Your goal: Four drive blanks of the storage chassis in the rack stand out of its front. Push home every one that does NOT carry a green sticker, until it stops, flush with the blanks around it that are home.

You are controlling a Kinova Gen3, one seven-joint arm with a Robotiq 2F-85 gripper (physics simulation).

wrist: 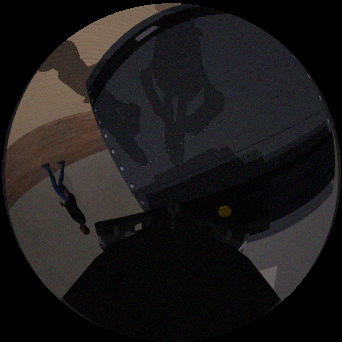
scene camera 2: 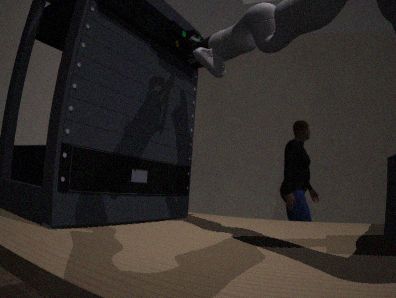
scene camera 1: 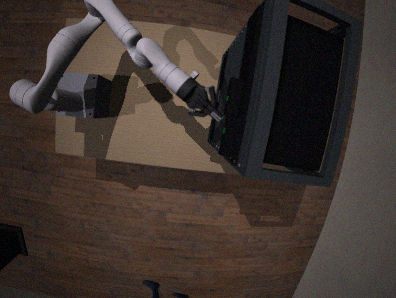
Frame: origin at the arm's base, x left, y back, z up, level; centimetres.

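Seen in the pictures: gripper, fingertip midpoint: (wrist: pixel 172 209) (scene camera 2: pixel 190 60) (scene camera 1: pixel 221 119); arm's base, origin of the base link: (scene camera 1: pixel 74 102).
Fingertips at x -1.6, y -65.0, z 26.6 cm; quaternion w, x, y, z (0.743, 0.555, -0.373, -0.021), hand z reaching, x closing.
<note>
Offsets run from my fingertips to a thing's top centre. "spot": to the spot under its first point. Level surfaces: height alone.
The storage chassis {spot: dx +3.9, dy -1.6, dz +7.3 cm} (scene camera 1: pixel 234 107) is a very dark band near the top of the rack's front. Two green stickers show on it in scene view 1, one sticker {dx +6.2, dy +0.4, dz +6.9 cm} (scene camera 1: pixel 227 98) beside the fingers and another sticker {dx -2.8, dy +0.8, dz +9.7 cm} (scene camera 1: pixel 224 130) beyond them; green also shows in scene view 2 (scene camera 2: pixel 184 34). A yellow sticker {dx +6.3, dy -1.5, dz +4.0 cm} (scene camera 2: pixel 177 44) (wrist: pixel 225 211) is on the chassis front, right of the fingertips in the wrist view. The blanks' edges, and how far each stands out, are too dark to tell. My gripper (scene camera 1: pixel 218 117) (wrist: pixel 172 209) is shut and empty, its tips close to the chassis front; contact cannot be told.
The rack (scene camera 1: pixel 272 75) (scene camera 2: pixel 57 115) has grey panels (wrist: pixel 250 75) below the chassis and a black unit with a pale label {spot: dx +12.2, dy -5.0, dz -34.2 cm} (scene camera 2: pixel 139 176) (wrist: pixel 147 33) low down. It stands on the wooden table {dz -45.9 cm} (scene camera 1: pixel 140 150) (scene camera 2: pixel 165 250). A person (scene camera 2: pixel 298 165) (wrist: pixel 72 207) stands beyond the table.
</note>
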